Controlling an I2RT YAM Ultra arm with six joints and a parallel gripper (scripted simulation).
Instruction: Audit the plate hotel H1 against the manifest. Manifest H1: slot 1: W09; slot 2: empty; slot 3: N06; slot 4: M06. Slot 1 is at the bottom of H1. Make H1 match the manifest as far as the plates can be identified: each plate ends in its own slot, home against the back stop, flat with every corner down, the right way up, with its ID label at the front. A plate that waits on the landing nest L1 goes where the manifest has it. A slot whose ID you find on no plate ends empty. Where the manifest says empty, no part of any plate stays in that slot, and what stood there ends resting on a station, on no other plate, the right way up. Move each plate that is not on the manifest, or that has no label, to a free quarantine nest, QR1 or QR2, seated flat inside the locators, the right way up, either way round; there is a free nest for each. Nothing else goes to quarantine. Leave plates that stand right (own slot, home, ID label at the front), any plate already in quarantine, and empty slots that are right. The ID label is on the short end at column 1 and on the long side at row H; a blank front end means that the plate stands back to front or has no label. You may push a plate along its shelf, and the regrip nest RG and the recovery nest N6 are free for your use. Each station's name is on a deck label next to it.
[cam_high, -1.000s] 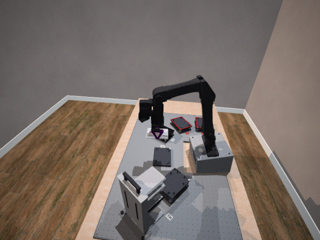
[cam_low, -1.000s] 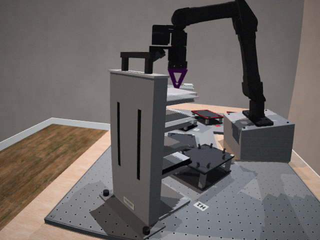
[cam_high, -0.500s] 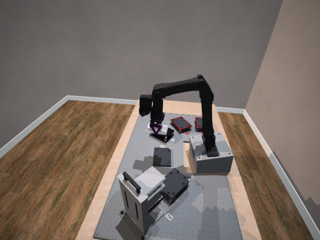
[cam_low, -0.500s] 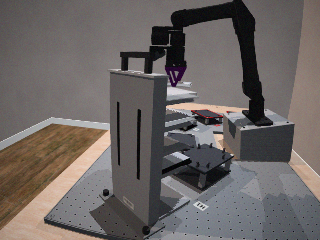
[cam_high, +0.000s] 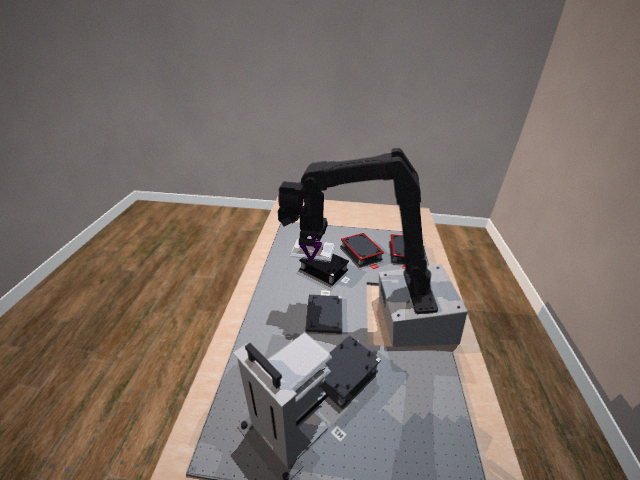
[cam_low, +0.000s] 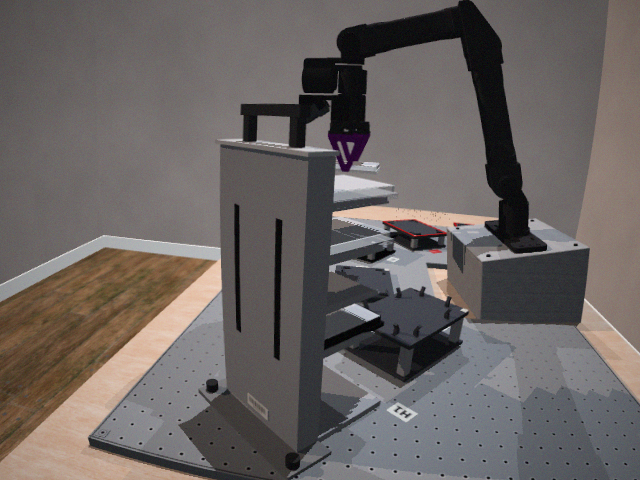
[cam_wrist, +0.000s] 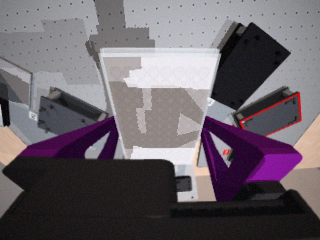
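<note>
Now: the red-rimmed nest 320 mm to the right of my hand, 210 mm below it and 210 mm behind it. Also, from my hand: plate hotel H1 (480 mm to the left, 90 mm below, 80 mm ahead); black raised nest (200 mm below, 190 mm to the right, 40 mm behind); dark plate (420 mm to the left, 140 mm below, 20 mm ahead).
</note>
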